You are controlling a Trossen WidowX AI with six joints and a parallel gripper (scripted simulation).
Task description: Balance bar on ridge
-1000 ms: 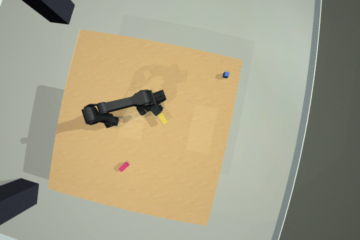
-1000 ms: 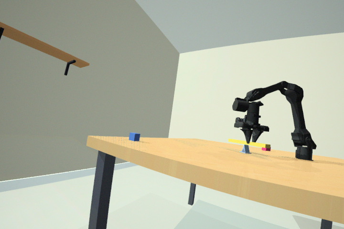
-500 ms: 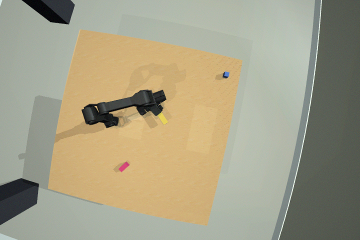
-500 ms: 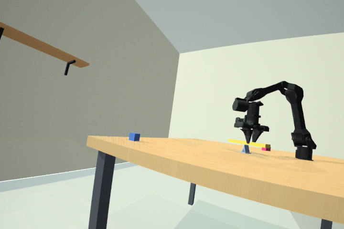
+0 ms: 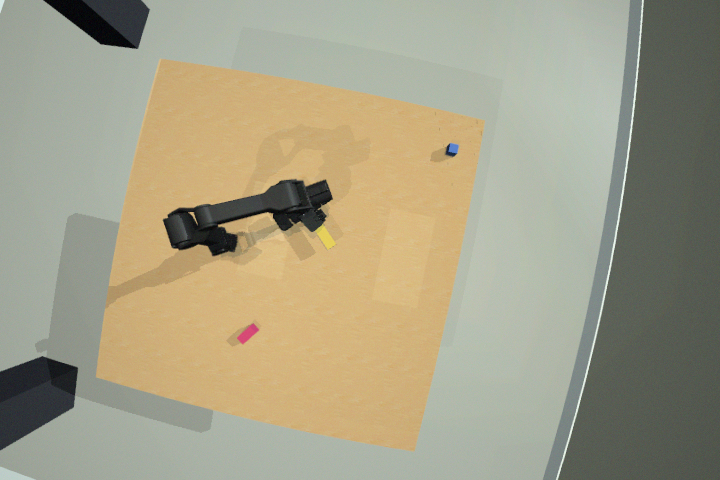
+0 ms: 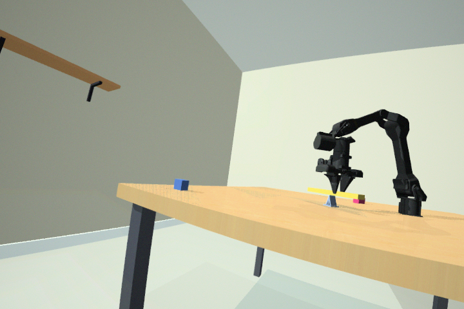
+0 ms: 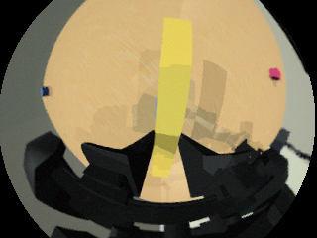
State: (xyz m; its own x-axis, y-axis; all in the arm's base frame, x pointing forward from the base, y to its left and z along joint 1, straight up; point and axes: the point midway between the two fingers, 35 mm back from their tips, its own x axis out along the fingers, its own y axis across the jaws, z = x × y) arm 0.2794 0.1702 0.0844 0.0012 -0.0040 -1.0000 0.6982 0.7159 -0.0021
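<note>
Now: the yellow bar 20 mm ahead of my gripper tip and 20 mm to the right of it. Also, from my gripper tip: pink block (130 mm behind, 480 mm to the right, 30 mm below); blue cube (460 mm ahead, 330 mm to the left, 30 mm below).
</note>
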